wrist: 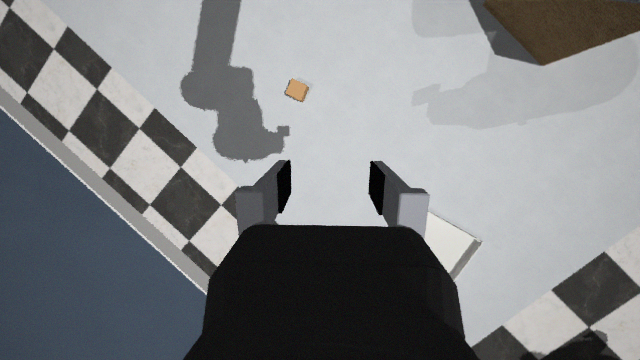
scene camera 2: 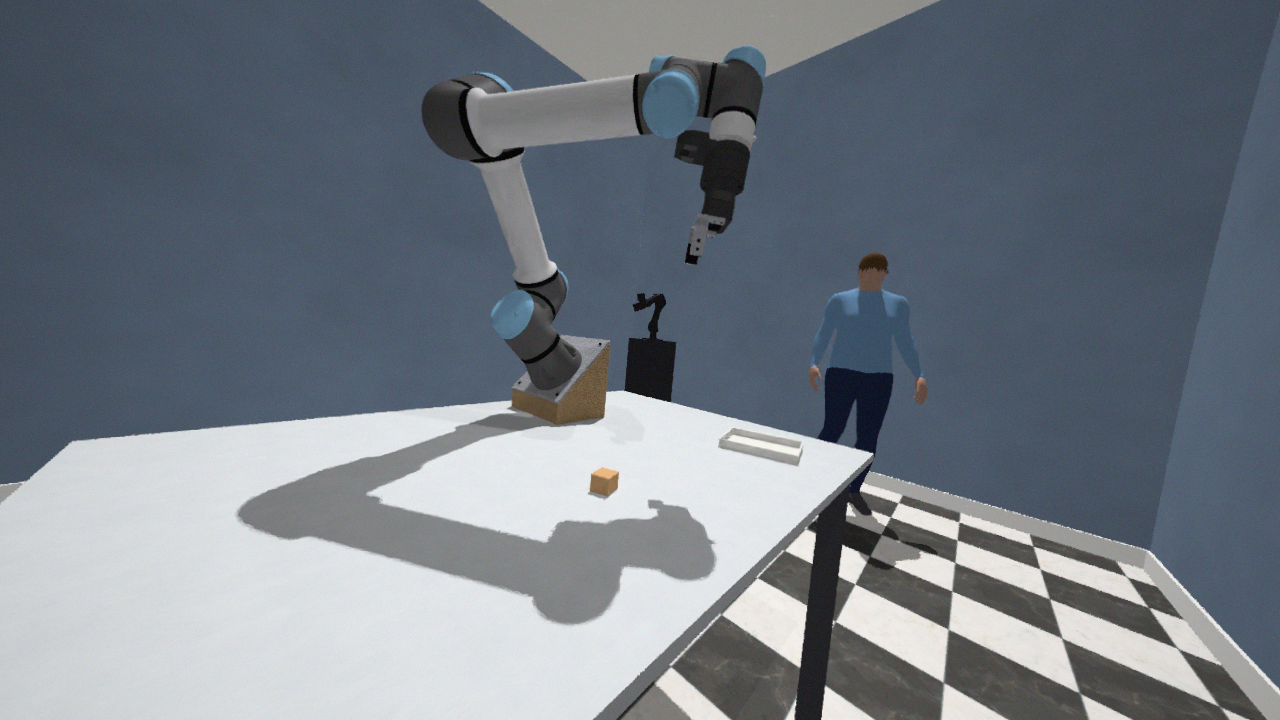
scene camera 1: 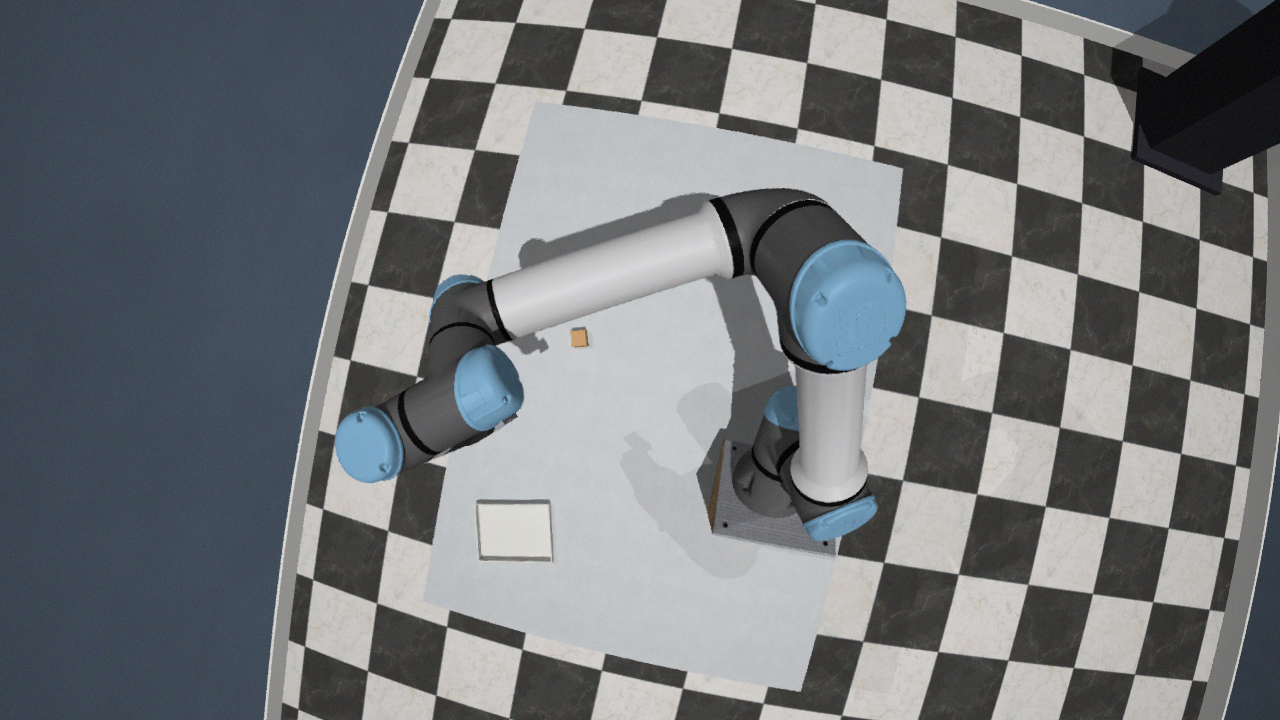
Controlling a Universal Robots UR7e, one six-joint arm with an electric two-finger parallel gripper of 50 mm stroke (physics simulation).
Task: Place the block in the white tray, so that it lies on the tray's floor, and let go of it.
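Seen in the pictures: gripper, fingertip midpoint: [wrist: 330, 177] [scene camera 2: 693, 259]; arm's base at its link origin: [scene camera 2: 558, 369] [scene camera 1: 770, 485].
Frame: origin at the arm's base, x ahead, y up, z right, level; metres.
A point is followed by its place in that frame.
A small orange block [scene camera 1: 580, 337] @(y -0.097, x 0.456, z 0.173 m) [scene camera 2: 604, 481] @(y -0.103, x 0.475, z 0.183 m) [wrist: 297, 90] @(y -0.097, x 0.459, z 0.167 m) lies on the white table, apart from the tray. The white tray [scene camera 1: 514, 501] @(y -0.112, x 0.493, z -0.215 m) [scene camera 2: 760, 446] @(y -0.123, x 0.471, z -0.288 m) stands near one end of the table and holds no block. In the wrist view part of the tray [wrist: 452, 242] @(y -0.122, x 0.421, z -0.284 m) shows at the lower right, behind the gripper's body. My gripper [scene camera 2: 691, 260] @(y 0.258, x 0.470, z 0.023 m) [wrist: 330, 177] @(y 0.258, x 0.470, z 0.023 m) is open and empty, high above the table. In scene camera 1 its fingers are hidden under the arm. In the wrist view the block shows beyond the fingertips, a little to the left.
The white table [scene camera 1: 626, 608] @(y -0.125, x 0.191, z -0.366 m) [scene camera 2: 268, 626] @(y -0.125, x 0.510, z 0.531 m) [wrist: 350, 125] @(y -0.124, x 0.424, z 0.048 m) carries the arm's wedge-shaped base [scene camera 1: 769, 528] @(y 0.070, x -0.009, z -0.070 m) [scene camera 2: 581, 394] @(y -0.053, x 0.097, z -0.018 m) [wrist: 565, 30] @(y -0.037, x 0.094, z -0.063 m). A person [scene camera 2: 863, 331] stands behind the tray's end of the table. A small black arm stands on a black pedestal [scene camera 2: 650, 367] in the background.
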